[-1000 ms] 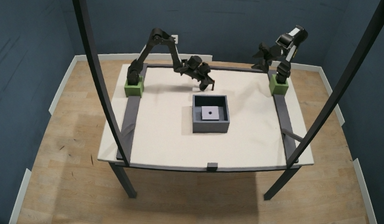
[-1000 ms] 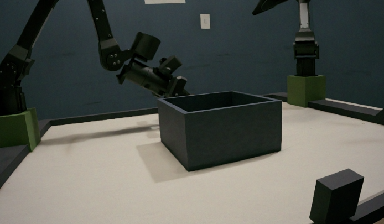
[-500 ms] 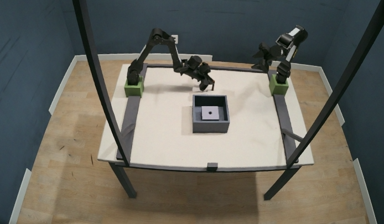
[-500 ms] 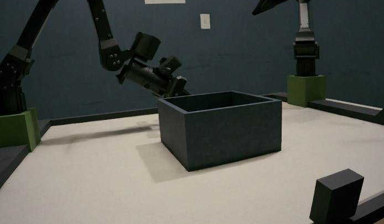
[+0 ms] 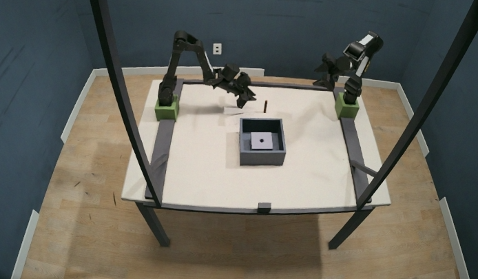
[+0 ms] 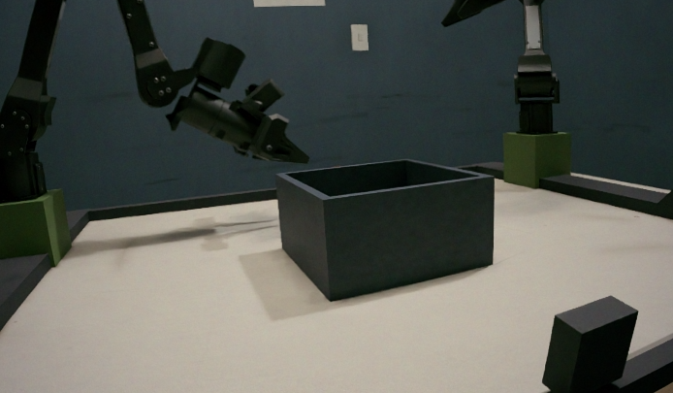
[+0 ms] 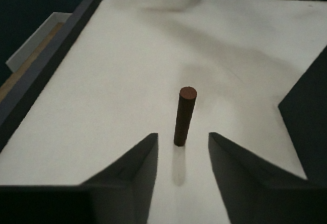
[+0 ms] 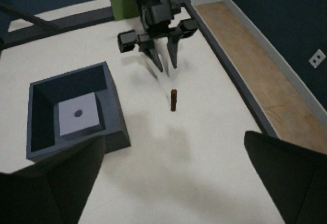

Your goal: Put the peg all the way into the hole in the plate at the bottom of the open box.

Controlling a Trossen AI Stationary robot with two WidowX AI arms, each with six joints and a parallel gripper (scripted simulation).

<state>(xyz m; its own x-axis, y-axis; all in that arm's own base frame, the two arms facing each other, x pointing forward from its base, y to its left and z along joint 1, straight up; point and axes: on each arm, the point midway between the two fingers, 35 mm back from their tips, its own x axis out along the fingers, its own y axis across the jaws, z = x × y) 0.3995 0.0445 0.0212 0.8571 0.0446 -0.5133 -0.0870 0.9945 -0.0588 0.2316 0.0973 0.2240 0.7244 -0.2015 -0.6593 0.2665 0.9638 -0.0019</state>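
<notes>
The brown peg lies 1 cm behind my left hand, 8 cm to the right of it and 7 cm below it. From my left hand the other things lie so: grey plate 23 cm behind, 4 cm to the right, 7 cm below; then box 23 cm behind, 4 cm to the right, 9 cm below.
</notes>
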